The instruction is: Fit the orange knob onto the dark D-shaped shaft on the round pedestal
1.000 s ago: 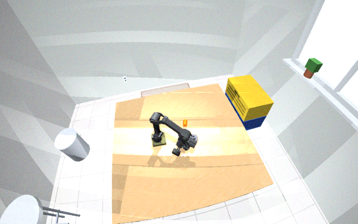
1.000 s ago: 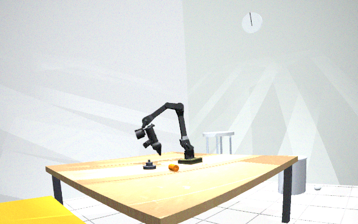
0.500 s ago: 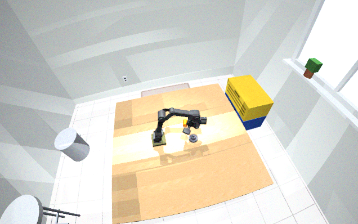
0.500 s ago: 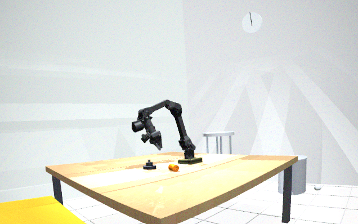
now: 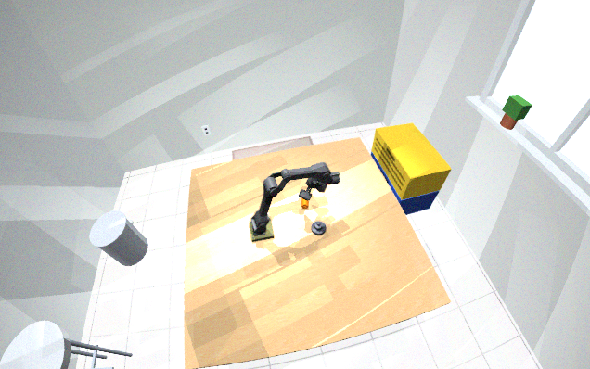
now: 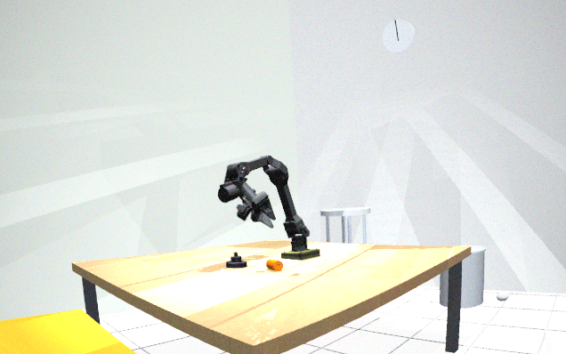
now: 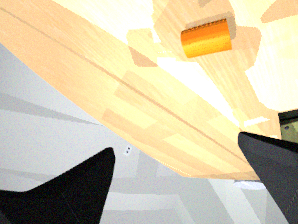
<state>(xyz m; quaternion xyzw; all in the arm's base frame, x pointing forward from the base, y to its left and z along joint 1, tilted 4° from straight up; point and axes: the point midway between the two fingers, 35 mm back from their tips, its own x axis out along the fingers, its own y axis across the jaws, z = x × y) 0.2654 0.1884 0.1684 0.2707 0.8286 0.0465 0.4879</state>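
Now: the orange knob 1 cm to the right of my gripper tip and 15 cm below it. Also, from my gripper tip: dark shaft: 7 cm ahead, 18 cm to the right, 14 cm below.
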